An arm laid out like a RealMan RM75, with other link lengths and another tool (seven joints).
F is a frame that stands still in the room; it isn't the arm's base.
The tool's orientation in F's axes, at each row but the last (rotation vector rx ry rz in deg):
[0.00, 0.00, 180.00]
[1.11, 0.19, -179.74]
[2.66, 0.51, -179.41]
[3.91, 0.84, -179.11]
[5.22, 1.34, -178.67]
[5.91, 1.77, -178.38]
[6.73, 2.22, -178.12]
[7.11, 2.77, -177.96]
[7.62, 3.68, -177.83]
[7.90, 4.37, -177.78]
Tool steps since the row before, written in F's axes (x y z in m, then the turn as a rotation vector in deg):
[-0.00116, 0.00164, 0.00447, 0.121, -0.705, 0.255]
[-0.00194, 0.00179, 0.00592, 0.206, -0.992, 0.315]
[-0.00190, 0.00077, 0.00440, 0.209, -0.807, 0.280]
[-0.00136, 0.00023, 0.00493, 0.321, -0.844, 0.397]
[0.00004, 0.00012, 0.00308, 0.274, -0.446, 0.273]
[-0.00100, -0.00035, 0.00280, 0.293, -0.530, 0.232]
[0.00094, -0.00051, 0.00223, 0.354, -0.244, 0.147]
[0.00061, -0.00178, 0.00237, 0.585, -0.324, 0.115]
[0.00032, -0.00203, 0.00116, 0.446, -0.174, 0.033]
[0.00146, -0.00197, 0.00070, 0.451, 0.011, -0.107]
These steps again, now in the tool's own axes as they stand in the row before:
[0.00116, -0.00164, 0.00447, -0.121, 0.705, 0.255]
[0.00186, -0.00181, 0.00594, -0.205, 0.992, 0.315]
[0.00176, -0.00081, 0.00445, -0.209, 0.807, 0.278]
[0.00114, -0.00029, 0.00498, -0.326, 0.845, 0.391]
[-0.00022, -0.00016, 0.00307, -0.280, 0.448, 0.264]
[0.00082, 0.00027, 0.00287, -0.294, 0.533, 0.223]
[-0.00109, 0.00049, 0.00217, -0.357, 0.251, 0.126]
[-0.00074, 0.00173, 0.00237, -0.582, 0.340, 0.079]
[-0.00035, 0.00199, 0.00121, -0.441, 0.189, 0.002]
[-0.00145, 0.00199, 0.00067, -0.440, 0.011, -0.147]

